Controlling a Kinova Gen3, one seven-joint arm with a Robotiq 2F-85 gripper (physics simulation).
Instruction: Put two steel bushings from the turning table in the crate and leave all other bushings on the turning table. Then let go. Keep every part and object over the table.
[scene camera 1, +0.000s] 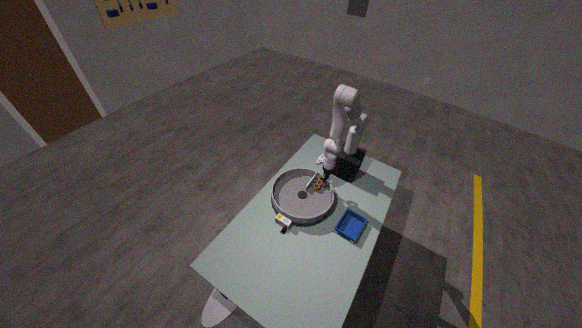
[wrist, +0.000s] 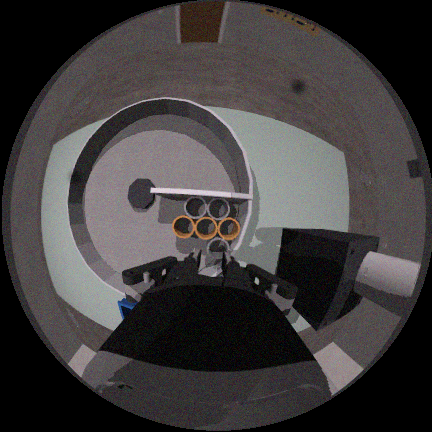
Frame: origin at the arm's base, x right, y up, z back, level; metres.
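Seen in the pictures: gripper, between the fingertips: (scene camera 1: 325, 180) (wrist: 211, 256); arm's base, origin of its link: (scene camera 1: 350, 150) (wrist: 364, 271).
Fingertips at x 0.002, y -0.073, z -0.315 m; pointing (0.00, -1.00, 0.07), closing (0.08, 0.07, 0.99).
Offsets run from my fingertips to a thing's top centre. "spot": to the spot under its first point. Level surfaces: height alone.
The grey round turning table {dz -0.157, dx +0.074, dy -0.069 m} (scene camera 1: 289, 205) (wrist: 125, 160) holds several upright ring-shaped bushings beside its straight divider. In the wrist view, two grey steel bushings {dz -0.037, dx +0.065, dy -0.039 m} (wrist: 185, 207) (wrist: 229, 208) stand next to the divider. Three orange bushings {dz -0.051, dx +0.030, dy -0.039 m} (wrist: 173, 227) (wrist: 206, 239) {dz +0.025, dx +0.040, dy -0.039 m} (wrist: 239, 229) stand in a row beside them. A third grey steel bushing (wrist: 218, 239) stands nearest the fingers, its lower part hidden. My gripper (scene camera 1: 323, 180) (wrist: 211, 256) is partly open, its fingertips close to this bushing with no grip on it. The blue crate {dz -0.125, dx -0.296, dy -0.080 m} (scene camera 1: 351, 225) (wrist: 126, 308) stands beside the turning table; no bushing shows in it.
The white divider {spot: dz -0.032, dx +0.089, dy -0.028 m} (wrist: 200, 192) runs from the dark hub {dz -0.157, dx +0.074, dy -0.069 m} (wrist: 141, 193) to the rim. A small white box {spot: dz -0.395, dx +0.042, dy -0.072 m} (scene camera 1: 283, 220) is at the turning table's near side. The black arm base block (wrist: 312, 270) (scene camera 1: 348, 167) stands on the pale green table {dy -0.130 m} (scene camera 1: 280, 265).
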